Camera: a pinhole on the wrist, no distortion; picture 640 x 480 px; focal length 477.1 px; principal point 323.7 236.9 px. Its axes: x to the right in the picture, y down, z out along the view. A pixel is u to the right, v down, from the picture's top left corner.
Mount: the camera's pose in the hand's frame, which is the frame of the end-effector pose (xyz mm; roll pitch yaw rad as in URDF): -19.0 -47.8 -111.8 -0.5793 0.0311 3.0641
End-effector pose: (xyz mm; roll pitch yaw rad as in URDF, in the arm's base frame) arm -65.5 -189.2 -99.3 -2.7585 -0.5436 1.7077
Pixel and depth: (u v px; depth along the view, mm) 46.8 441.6 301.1
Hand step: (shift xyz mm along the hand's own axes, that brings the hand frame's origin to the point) 128.4 -333.0 74.8
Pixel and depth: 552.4 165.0 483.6
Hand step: -279.6 -231.9 325.4
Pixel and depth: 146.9 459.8 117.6
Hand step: 13.8 -161.0 -42.1
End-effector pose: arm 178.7 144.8 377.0 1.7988 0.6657 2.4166
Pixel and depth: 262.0 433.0 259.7
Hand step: -8.4 -280.8 48.1
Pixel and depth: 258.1 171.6 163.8
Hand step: -6.7 -119.9 38.2
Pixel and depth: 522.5 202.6 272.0
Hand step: -149.6 -170.6 122.9
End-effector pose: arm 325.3 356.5 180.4 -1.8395 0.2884 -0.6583
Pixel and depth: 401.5 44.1 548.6
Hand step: -135.0 -153.9 465.6
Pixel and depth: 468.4 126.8 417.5
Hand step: -169.1 -184.5 286.2
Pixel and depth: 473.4 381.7 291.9
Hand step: -134.5 -273.5 81.0
